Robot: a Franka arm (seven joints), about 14 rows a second.
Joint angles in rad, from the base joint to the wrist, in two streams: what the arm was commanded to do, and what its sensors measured. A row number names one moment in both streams.
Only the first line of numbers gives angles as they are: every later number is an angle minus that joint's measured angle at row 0.
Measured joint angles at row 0: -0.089, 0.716, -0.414, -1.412, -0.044, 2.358, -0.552
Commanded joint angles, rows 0 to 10: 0.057, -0.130, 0.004, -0.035, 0.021, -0.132, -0.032; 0.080, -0.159, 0.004, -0.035, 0.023, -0.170, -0.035; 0.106, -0.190, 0.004, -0.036, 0.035, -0.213, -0.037; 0.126, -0.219, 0.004, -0.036, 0.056, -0.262, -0.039; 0.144, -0.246, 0.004, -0.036, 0.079, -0.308, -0.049; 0.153, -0.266, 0.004, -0.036, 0.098, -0.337, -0.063; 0.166, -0.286, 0.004, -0.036, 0.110, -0.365, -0.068; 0.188, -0.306, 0.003, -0.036, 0.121, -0.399, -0.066; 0.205, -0.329, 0.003, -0.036, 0.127, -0.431, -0.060; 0.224, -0.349, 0.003, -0.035, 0.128, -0.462, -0.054; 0.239, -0.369, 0.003, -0.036, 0.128, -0.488, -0.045
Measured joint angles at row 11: 0.207, -0.305, 0.005, -0.004, 0.106, -0.439, -0.041
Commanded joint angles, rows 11 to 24: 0.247, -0.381, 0.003, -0.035, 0.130, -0.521, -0.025; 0.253, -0.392, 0.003, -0.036, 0.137, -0.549, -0.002; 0.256, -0.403, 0.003, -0.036, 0.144, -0.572, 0.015; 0.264, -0.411, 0.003, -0.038, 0.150, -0.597, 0.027; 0.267, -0.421, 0.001, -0.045, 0.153, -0.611, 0.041; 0.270, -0.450, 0.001, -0.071, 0.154, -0.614, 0.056; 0.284, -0.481, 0.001, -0.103, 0.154, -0.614, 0.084; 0.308, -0.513, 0.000, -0.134, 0.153, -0.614, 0.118; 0.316, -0.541, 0.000, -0.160, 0.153, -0.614, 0.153; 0.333, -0.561, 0.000, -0.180, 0.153, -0.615, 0.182; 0.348, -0.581, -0.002, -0.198, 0.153, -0.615, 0.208; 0.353, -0.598, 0.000, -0.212, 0.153, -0.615, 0.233; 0.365, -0.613, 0.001, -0.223, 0.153, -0.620, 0.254; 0.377, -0.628, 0.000, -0.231, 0.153, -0.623, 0.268
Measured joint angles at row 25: 0.351, -0.561, 0.005, -0.170, 0.137, -0.619, 0.231
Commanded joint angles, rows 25 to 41: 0.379, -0.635, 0.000, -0.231, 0.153, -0.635, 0.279; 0.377, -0.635, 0.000, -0.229, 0.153, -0.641, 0.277; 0.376, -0.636, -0.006, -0.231, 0.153, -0.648, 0.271; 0.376, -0.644, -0.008, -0.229, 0.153, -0.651, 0.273; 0.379, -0.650, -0.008, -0.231, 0.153, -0.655, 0.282; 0.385, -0.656, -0.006, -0.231, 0.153, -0.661, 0.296; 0.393, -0.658, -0.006, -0.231, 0.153, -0.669, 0.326; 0.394, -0.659, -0.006, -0.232, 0.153, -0.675, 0.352; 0.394, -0.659, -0.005, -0.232, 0.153, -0.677, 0.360; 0.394, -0.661, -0.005, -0.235, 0.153, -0.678, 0.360; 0.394, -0.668, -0.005, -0.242, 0.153, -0.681, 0.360; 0.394, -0.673, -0.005, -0.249, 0.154, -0.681, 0.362; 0.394, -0.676, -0.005, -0.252, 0.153, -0.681, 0.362; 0.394, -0.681, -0.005, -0.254, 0.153, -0.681, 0.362; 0.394, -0.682, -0.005, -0.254, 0.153, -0.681, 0.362; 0.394, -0.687, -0.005, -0.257, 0.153, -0.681, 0.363; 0.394, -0.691, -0.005, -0.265, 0.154, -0.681, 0.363
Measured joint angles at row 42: 0.384, -0.645, 0.000, -0.225, 0.137, -0.675, 0.341
